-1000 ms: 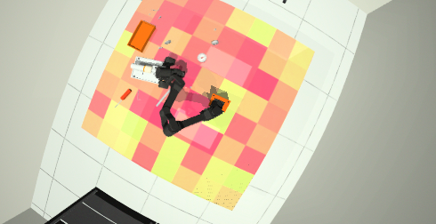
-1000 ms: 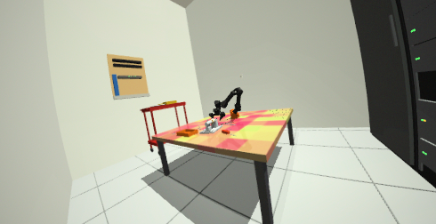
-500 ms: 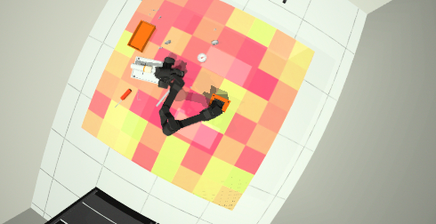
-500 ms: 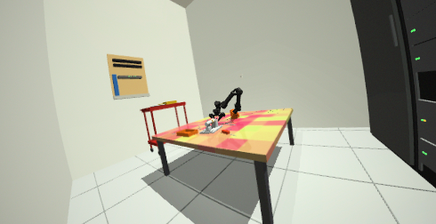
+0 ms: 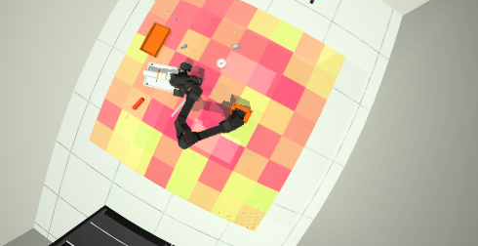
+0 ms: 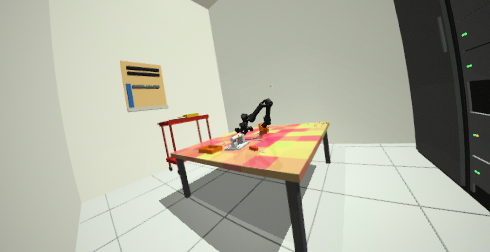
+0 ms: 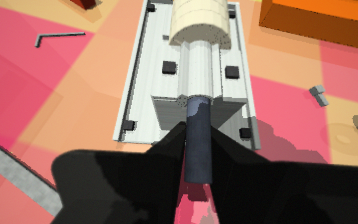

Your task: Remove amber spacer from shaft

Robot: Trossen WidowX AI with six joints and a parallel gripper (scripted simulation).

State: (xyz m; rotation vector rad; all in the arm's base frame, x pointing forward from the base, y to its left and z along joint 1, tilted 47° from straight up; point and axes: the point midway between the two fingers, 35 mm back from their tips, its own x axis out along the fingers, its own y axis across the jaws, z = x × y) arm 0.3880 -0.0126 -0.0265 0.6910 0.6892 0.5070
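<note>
My gripper tip is now 50 mm short of the cream spacer, 10 mm to the right of it and 20 mm below it. Round my gripper tip: amber spacer (100 mm ahead, 20 mm to the left, 20 mm above); dark blue-grey shaft (60 mm ahead, 10 mm to the left, 20 mm above); grey flat bar (70 mm behind, 140 mm to the left, 50 mm below).
</note>
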